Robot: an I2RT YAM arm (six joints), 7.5 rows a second.
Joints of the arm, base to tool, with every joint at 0 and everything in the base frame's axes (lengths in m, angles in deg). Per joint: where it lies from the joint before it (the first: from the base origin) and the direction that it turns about. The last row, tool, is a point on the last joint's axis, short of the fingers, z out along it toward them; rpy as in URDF.
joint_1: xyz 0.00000 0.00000 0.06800 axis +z
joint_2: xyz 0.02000 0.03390 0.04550 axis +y
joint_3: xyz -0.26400 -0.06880 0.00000 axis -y
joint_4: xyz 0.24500 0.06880 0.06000 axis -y
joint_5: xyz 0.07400 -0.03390 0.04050 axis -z
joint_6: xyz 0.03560 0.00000 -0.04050 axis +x
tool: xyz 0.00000 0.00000 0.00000 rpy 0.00 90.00 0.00
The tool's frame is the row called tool.
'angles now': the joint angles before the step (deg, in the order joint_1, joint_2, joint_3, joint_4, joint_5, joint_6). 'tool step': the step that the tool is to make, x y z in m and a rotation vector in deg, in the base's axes. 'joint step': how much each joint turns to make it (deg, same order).
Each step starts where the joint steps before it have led.
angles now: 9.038 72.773 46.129 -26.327 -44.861 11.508
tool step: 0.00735 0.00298 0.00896 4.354 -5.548 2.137
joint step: 0.022 0.000 0.001 6.820 -3.978 0.896
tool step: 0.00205 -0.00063 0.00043 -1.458 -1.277 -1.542
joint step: -0.001 0.000 -0.001 0.984 2.251 -0.066
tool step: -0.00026 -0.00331 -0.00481 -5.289 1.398 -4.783
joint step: -0.022 0.000 -0.001 -2.230 6.906 -0.023
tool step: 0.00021 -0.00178 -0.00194 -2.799 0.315 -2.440
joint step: 0.000 0.000 0.001 -0.766 3.650 -0.022
